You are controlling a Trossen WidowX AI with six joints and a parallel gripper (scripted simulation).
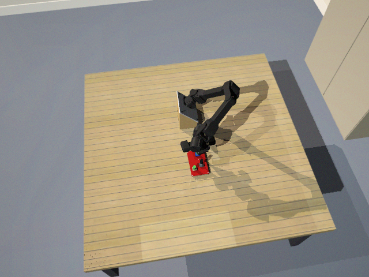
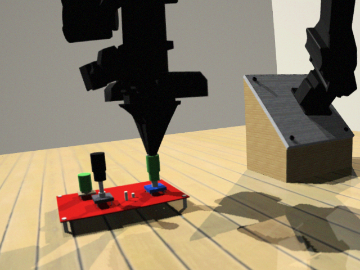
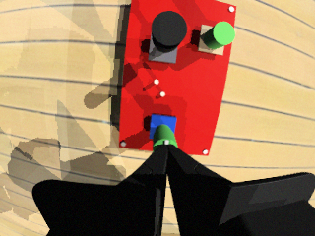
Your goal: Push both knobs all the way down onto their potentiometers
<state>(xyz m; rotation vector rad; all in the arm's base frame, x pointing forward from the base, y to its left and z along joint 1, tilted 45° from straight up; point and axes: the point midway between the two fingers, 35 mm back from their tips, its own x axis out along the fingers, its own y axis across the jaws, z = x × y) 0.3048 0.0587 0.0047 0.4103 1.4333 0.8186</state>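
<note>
My gripper tip is 10 mm above the green knob. The rest, counted from my gripper tip: black knob (70 mm ahead, 20 mm to the left, 10 mm below).
</note>
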